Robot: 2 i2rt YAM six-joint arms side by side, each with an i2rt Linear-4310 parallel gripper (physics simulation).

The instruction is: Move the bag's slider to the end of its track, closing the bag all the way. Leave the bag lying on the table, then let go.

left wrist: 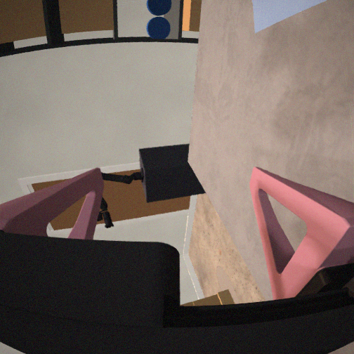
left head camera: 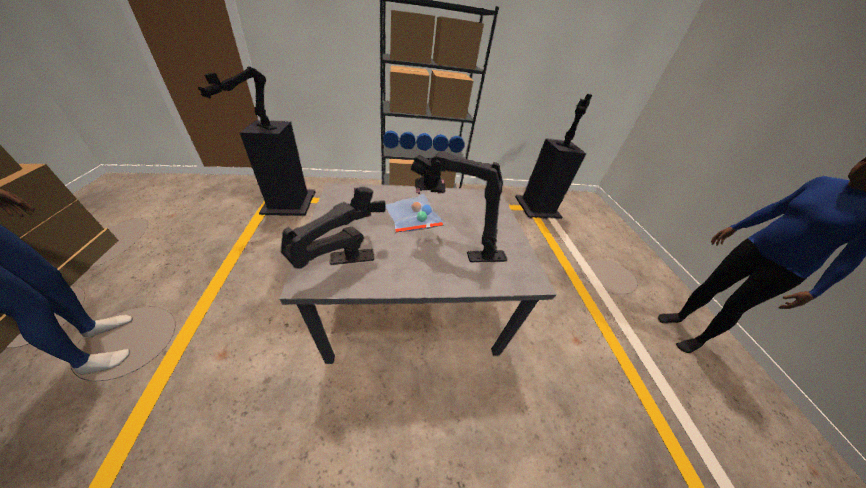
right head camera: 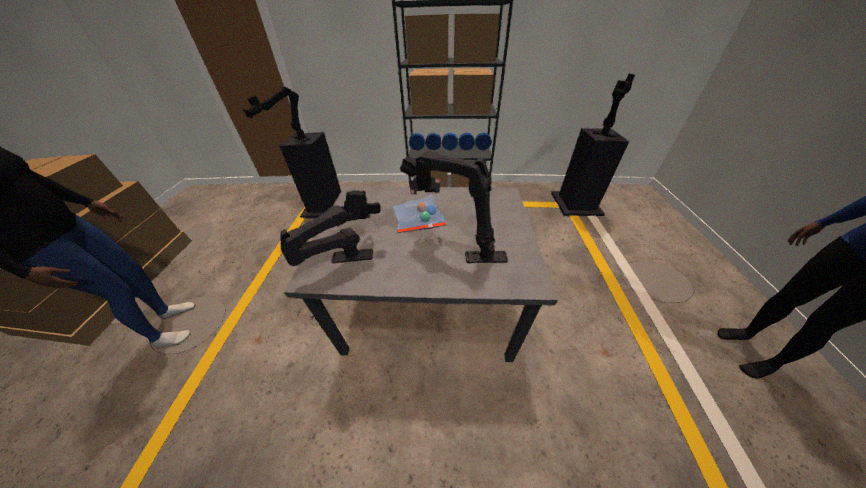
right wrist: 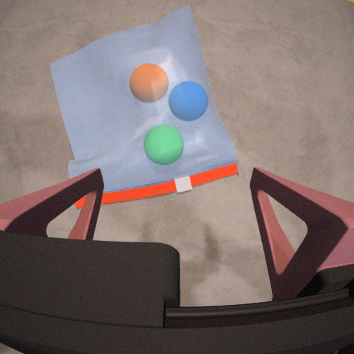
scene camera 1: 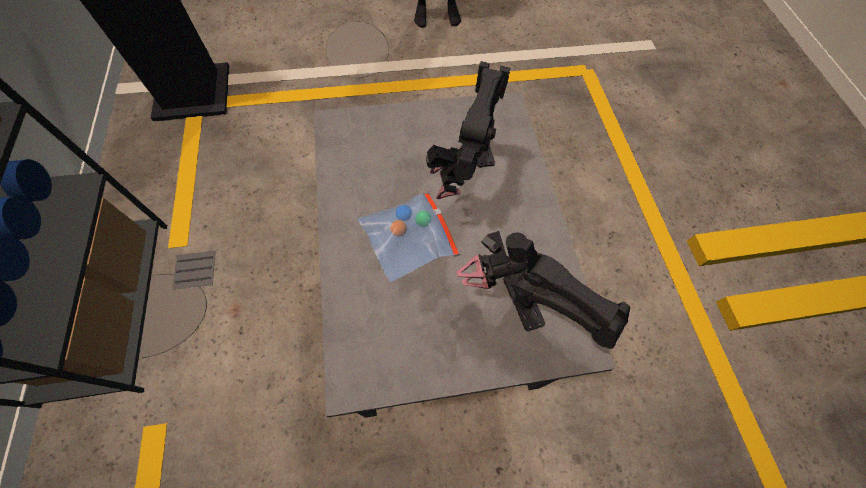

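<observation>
The translucent blue bag (left head camera: pixel 399 215) (right head camera: pixel 406 217) (scene camera 1: pixel 393 257) (right wrist: pixel 95 105) lies on the table with an orange ball (right wrist: pixel 149 83), a blue ball (right wrist: pixel 188 101) and a green ball (right wrist: pixel 164 145) inside. Its red track (scene camera 1: pixel 448 233) (right wrist: pixel 135 194) runs along one edge. The white slider (scene camera 1: pixel 438 211) (right wrist: pixel 183 184) sits part-way along, nearer the track's right end in the right wrist view. My right gripper (scene camera 1: pixel 436 183) (right wrist: pixel 176 175) is open above the table near the slider end of the track. My left gripper (scene camera 1: pixel 461 277) (left wrist: pixel 176 175) is open and empty, beside the track's lower end in scene camera 1.
The grey table (left head camera: pixel 424 284) (scene camera 1: pixel 363 363) carries both arm bases. A shelf rack (left head camera: pixel 383 90) stands behind it. Two black pedestals (left head camera: pixel 275 169) (left head camera: pixel 551 175) with other arms stand beyond the table's back corners. People stand at both sides.
</observation>
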